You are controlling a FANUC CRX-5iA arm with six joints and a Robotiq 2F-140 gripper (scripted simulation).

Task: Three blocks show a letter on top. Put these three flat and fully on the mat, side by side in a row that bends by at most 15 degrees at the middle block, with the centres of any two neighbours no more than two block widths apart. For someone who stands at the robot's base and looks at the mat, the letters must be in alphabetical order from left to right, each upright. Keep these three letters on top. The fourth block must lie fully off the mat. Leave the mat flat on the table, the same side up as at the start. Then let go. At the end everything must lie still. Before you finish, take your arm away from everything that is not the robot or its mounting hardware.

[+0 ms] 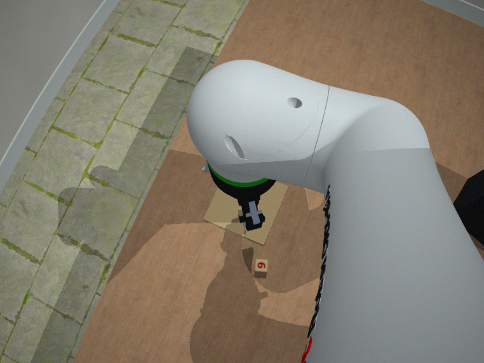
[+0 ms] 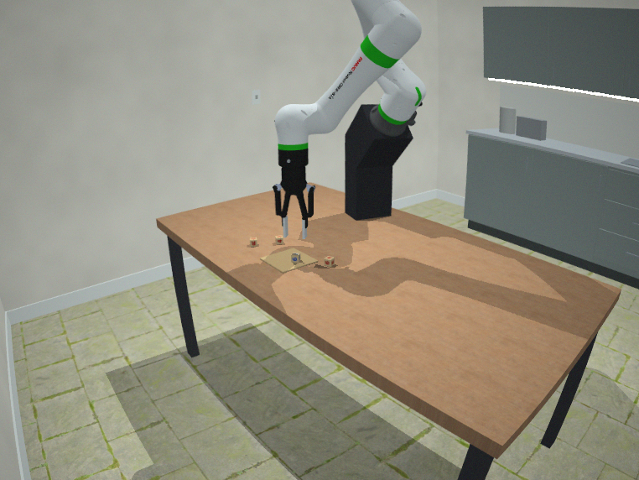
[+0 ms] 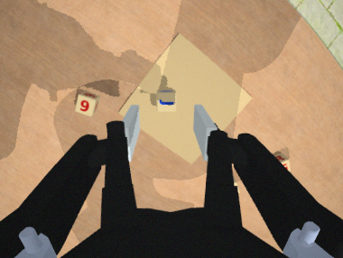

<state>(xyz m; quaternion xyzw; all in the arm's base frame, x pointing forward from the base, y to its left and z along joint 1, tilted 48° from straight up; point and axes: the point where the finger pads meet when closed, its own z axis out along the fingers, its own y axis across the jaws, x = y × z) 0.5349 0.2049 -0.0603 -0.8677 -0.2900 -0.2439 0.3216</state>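
Right now my hand is 100 mm above the blue j block. The rest, counted from my hand: tan mat 120 mm below, 30 mm to the right, 10 mm ahead; red s block 180 mm to the right, 110 mm below, 40 mm behind; red 9 block 110 mm below, 80 mm to the left, 80 mm behind.
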